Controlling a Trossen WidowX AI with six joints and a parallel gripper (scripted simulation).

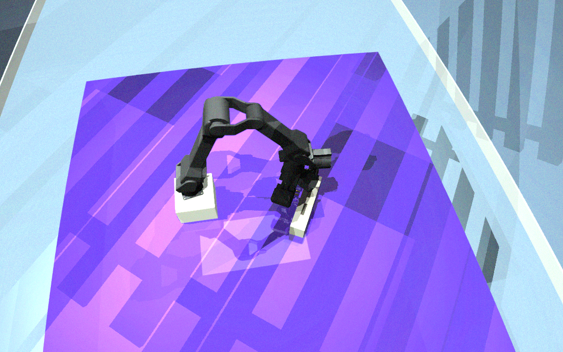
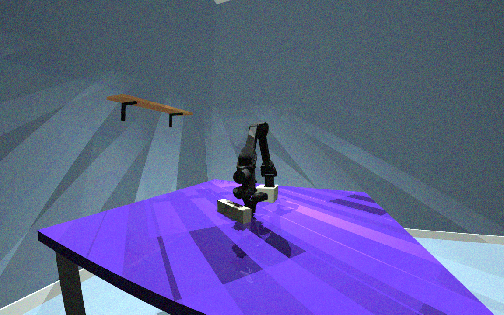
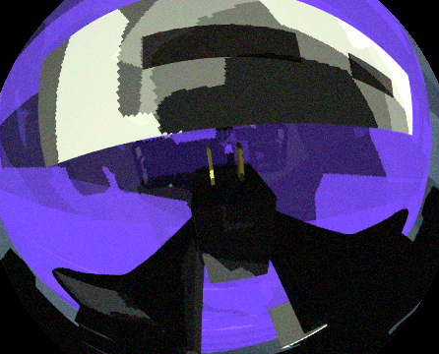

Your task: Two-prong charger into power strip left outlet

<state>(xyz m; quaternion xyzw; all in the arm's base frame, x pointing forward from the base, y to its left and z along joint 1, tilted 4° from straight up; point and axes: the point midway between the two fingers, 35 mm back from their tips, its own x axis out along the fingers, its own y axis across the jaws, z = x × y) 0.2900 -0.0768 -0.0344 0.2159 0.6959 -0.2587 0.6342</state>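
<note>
The dark charger is 1 cm to the right of my gripper tip, 1 cm ahead of it and 1 cm above it.
</note>
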